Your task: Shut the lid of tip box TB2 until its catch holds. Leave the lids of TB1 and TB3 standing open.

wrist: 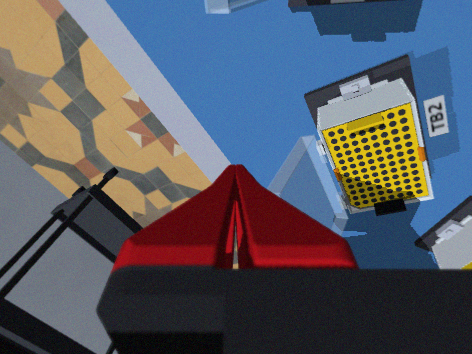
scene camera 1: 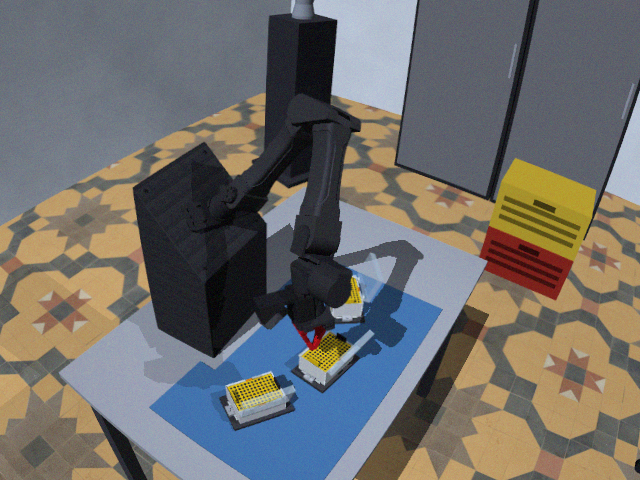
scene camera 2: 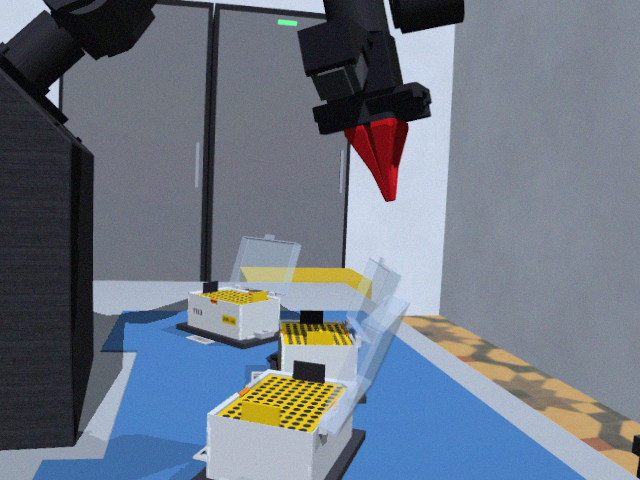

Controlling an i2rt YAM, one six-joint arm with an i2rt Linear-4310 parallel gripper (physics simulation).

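Seen in the pictures: gripper, fingertip midpoint: (wrist: 235, 176) (scene camera 1: 313, 349) (scene camera 2: 390, 201); arm's base, origin of the base link: (scene camera 1: 216, 210) (scene camera 2: 14, 78).
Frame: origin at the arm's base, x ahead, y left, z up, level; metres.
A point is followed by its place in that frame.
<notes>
Tip box TB2 (scene camera 1: 326, 352) @(z -0.285, x 0.331, y 0.097 m) (scene camera 2: 317, 356) (wrist: 375, 155) @(z -0.285, x 0.332, y 0.091 m) is the middle white box with a yellow perforated rack. Its clear lid (scene camera 1: 361, 342) @(z -0.198, x 0.410, y 0.129 m) (scene camera 2: 375, 283) @(z -0.226, x 0.402, y 0.149 m) (wrist: 305, 182) @(z -0.254, x 0.402, y 0.092 m) stands open, tilted outward from the hinge side. TB1 (scene camera 1: 256, 391) (scene camera 2: 261, 446) is the nearest box in scene camera 2, its clear lid (scene camera 2: 379, 341) @(z -0.208, x 0.398, y -0.199 m) open. TB3 (scene camera 1: 347, 311) @(z -0.311, x 0.236, y 0.262 m) (scene camera 2: 232, 316) @(z -0.301, x 0.198, y 0.236 m) is the farthest there, its lid (scene camera 1: 373, 279) @(z -0.235, x 0.238, y 0.350 m) (scene camera 2: 267, 258) @(z -0.229, x 0.226, y 0.361 m) upright and open. My gripper (scene camera 1: 313, 347) @(z -0.117, x 0.408, y -0.024 m) (scene camera 2: 390, 199) @(z -0.117, x 0.408, y -0.024 m) (wrist: 235, 176) @(z -0.117, x 0.408, y -0.024 m) is shut and empty, high above the boxes; in the wrist view its tips appear left of TB2's lid.
The boxes stand on dark bases on a blue mat (scene camera 1: 361, 397) @(z -0.342, x 0.467, y 0.101 m) (scene camera 2: 454, 413) @(z -0.342, x 0.492, y 0.019 m) on the grey table (scene camera 1: 103, 369) @(z -0.345, x 0.005, y -0.401 m). The arm's black pedestal (scene camera 1: 175, 289) @(z -0.145, x 0.046, y -0.160 m) (scene camera 2: 41, 258) @(z -0.175, x 0.115, y -0.131 m) stands at one side. Yellow and red crates (scene camera 1: 542, 211) stand on the floor beyond the table.
</notes>
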